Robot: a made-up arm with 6 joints.
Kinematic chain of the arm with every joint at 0, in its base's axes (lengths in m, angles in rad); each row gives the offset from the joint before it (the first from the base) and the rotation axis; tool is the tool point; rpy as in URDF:
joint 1: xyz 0 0 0.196 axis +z
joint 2: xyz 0 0 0 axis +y
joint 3: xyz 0.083 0 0.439 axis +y
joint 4: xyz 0.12 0 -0.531 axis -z
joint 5: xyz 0 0 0 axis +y
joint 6: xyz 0.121 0 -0.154 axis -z
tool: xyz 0 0 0 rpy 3.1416 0 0
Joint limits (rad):
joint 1: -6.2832..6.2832
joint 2: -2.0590..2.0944
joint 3: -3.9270..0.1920
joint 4: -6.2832..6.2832
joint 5: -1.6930..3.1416
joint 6: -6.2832..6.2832
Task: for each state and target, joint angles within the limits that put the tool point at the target. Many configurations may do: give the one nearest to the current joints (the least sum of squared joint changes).
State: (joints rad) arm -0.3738 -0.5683 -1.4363 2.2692 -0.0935 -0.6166
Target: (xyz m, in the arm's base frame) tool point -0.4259 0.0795 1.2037
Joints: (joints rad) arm -0.3556 -1.0036 -2.1814 2.1603 0.1957 -0.6166
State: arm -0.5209 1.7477 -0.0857 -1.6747 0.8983 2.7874
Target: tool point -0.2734 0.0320 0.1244
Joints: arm -0.5356 1.4756 0.1920 -1.3756 1.2884 2.7874
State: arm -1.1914 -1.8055 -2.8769 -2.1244 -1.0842 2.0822
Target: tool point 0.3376 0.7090 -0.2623
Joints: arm -1.7939 -2.0590 -3.3075 -1.9471 -1.2346 2.0822
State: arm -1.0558 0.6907 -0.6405 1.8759 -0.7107 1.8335
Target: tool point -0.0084 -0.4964 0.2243
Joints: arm -1.2057 0.1144 -0.6895 1.8908 -0.9983 1.8335
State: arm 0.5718 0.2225 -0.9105 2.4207 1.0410 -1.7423
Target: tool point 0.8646 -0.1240 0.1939
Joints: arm -0.1850 0.3821 -1.1834 2.4818 0.9803 -1.7423
